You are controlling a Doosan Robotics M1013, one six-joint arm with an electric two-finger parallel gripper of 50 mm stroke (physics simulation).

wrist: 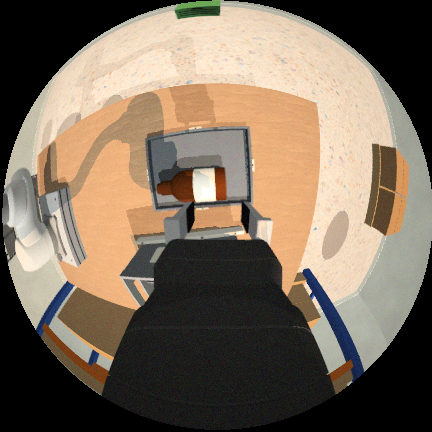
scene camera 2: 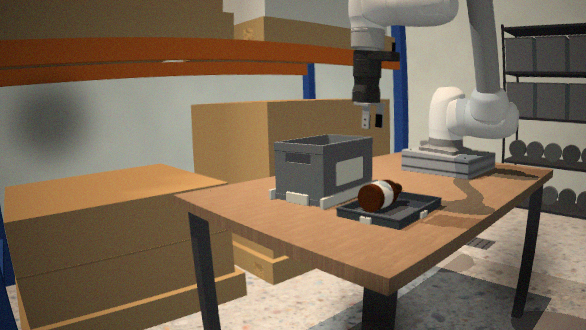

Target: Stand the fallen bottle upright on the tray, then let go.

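Where they show: gripper, fingertip midpoint: (wrist: 217,210) (scene camera 2: 372,127); arm's base, link origin: (wrist: 53,233) (scene camera 2: 445,150).
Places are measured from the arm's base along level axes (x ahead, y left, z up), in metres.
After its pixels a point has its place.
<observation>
A brown bottle (scene camera 2: 378,195) @[y 0.211, x 0.730, z -0.024 m] (wrist: 204,184) @[y 0.181, x 0.691, z -0.001 m] with a white label lies on its side in the dark grey tray (scene camera 2: 425,211) @[y 0.311, x 0.650, z -0.066 m] (wrist: 249,150) @[y 0.260, x 0.787, z -0.054 m]. In the wrist view its neck points left and its base points right, and it lies along the tray's near long side. In the scene view its base faces the camera and its neck points away to the right. My gripper (scene camera 2: 372,120) @[y 0.177, x 0.715, z 0.148 m] (wrist: 217,210) @[y 0.177, x 0.715, z 0.148 m] is open and empty. It hangs well above the table, higher than the grey bin, with its fingers apart and clear of the bottle.
An open grey bin (scene camera 2: 302,172) @[y -0.027, x 0.785, z 0.014 m] (wrist: 145,260) @[y 0.009, x 0.553, z 0.034 m] stands close beside the tray on the wooden table (scene camera 2: 260,225) @[y 0.056, x 0.993, z -0.080 m] (wrist: 285,150) @[y 0.277, x 0.891, z -0.079 m], with pale strips at its foot. The robot's base (scene camera 2: 445,162) @[y 0.083, x 0.143, z -0.024 m] is at the table's far end. Cardboard boxes (scene camera 2: 230,137) and an orange-beamed rack (scene camera 2: 150,55) stand behind.
</observation>
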